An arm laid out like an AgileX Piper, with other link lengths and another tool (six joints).
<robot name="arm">
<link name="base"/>
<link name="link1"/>
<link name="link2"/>
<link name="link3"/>
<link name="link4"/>
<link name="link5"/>
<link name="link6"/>
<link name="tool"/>
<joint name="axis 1" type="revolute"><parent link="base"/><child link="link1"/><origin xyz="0 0 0.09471" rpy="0 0 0"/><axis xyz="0 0 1"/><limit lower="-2.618" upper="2.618"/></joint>
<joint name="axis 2" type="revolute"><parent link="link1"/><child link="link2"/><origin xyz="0 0 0" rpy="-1.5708 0 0"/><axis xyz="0 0 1"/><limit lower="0" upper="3.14"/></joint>
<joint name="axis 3" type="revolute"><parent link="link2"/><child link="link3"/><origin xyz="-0.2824 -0.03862 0" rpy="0 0 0"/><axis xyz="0 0 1"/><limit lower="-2.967" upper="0"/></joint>
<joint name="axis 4" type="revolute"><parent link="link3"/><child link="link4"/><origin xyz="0.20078 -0.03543 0" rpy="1.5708 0 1.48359"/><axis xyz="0 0 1"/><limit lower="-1.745" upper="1.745"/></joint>
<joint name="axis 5" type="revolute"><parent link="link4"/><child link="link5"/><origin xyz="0 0 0" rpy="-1.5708 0 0"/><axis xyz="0 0 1"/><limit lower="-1.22" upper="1.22"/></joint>
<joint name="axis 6" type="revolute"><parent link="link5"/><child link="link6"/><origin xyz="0 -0.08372 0" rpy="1.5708 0 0"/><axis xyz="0 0 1"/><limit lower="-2.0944" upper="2.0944"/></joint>
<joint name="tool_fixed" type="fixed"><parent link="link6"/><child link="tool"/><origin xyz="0.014 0.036 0.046" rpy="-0.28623 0 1.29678"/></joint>
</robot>
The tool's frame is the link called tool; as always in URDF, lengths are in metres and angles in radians.
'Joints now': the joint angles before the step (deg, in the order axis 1, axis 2, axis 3, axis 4, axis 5, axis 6). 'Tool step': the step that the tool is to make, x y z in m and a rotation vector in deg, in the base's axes. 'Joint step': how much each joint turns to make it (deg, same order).
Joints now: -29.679 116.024 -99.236 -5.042 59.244 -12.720
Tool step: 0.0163 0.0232 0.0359 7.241 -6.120 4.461
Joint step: 0.864 0.001 -8.428 11.228 6.650 -5.322
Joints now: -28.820 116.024 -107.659 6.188 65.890 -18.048
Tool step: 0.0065 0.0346 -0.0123 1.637 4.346 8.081
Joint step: 5.093 1.660 -0.007 0.403 3.275 -2.814
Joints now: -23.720 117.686 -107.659 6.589 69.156 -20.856
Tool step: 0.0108 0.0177 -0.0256 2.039 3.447 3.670
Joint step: 2.858 3.904 -0.015 0.802 0.179 -0.921
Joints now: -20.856 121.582 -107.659 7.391 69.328 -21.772
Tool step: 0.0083 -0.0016 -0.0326 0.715 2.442 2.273
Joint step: 0.287 4.746 0.014 0.287 -1.954 -2.350
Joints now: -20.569 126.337 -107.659 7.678 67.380 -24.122
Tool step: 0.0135 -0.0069 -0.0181 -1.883 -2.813 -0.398
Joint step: 0.000 2.535 -0.134 -0.574 -5.724 -0.170
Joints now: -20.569 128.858 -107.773 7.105 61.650 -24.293
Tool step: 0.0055 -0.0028 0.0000 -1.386 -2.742 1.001
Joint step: -0.003 0.006 -0.009 0.115 -2.919 -1.436
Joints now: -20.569 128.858 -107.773 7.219 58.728 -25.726
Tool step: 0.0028 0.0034 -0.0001 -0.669 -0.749 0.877
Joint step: 0.682 -0.003 0.000 -0.285 -0.913 -0.234
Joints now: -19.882 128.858 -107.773 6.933 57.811 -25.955
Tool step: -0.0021 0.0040 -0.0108 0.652 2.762 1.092
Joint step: 0.510 1.437 -0.003 -0.285 1.432 -0.351
